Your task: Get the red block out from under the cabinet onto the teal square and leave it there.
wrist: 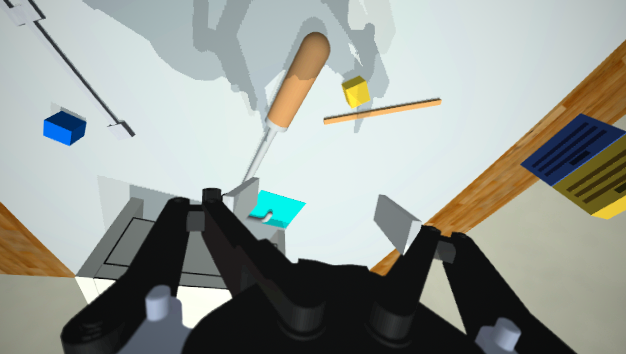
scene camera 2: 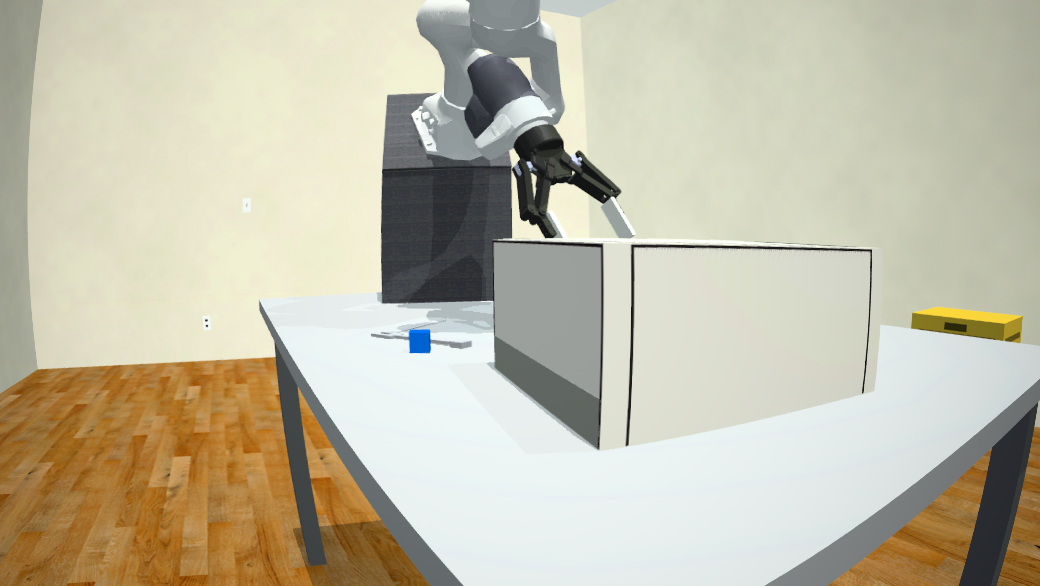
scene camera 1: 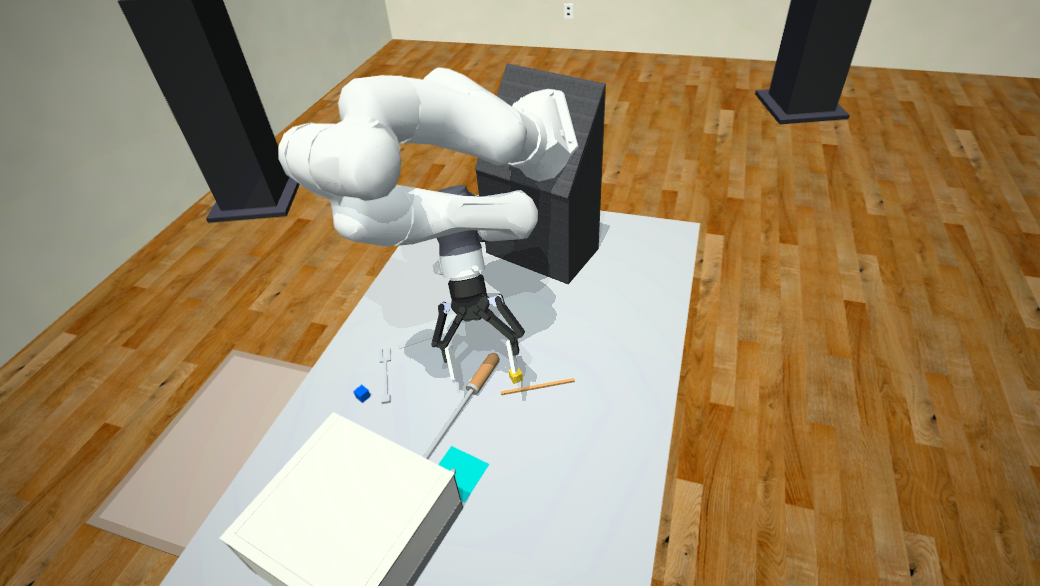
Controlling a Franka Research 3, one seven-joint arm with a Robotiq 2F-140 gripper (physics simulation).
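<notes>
The red block does not show in any view. The white cabinet [scene camera 1: 342,502] [scene camera 2: 749,334] [wrist: 120,245] stands on the table. The teal square [scene camera 1: 469,465] [wrist: 287,207] lies beside it, partly hidden by the cabinet in scene camera 1. A long tool with an orange-brown handle [scene camera 1: 483,373] [wrist: 300,80] and a thin grey shaft [scene camera 1: 449,425] [wrist: 259,155] lies on the table. Its bent tip [wrist: 268,216] shows over the teal square. My gripper [scene camera 1: 483,375] [scene camera 2: 595,231] [wrist: 318,199] is open and empty, raised above the table on the handle's side of the cabinet.
A blue block [scene camera 1: 361,393] [scene camera 2: 419,341] [wrist: 65,128] and a grey forked tool [scene camera 1: 385,374] [wrist: 75,70] lie left of the handle. A yellow block [scene camera 1: 515,375] [wrist: 356,92] and a thin orange stick [scene camera 1: 538,387] [wrist: 382,111] lie right of it. The dark pedestal [scene camera 1: 531,225] [scene camera 2: 443,232] stands behind.
</notes>
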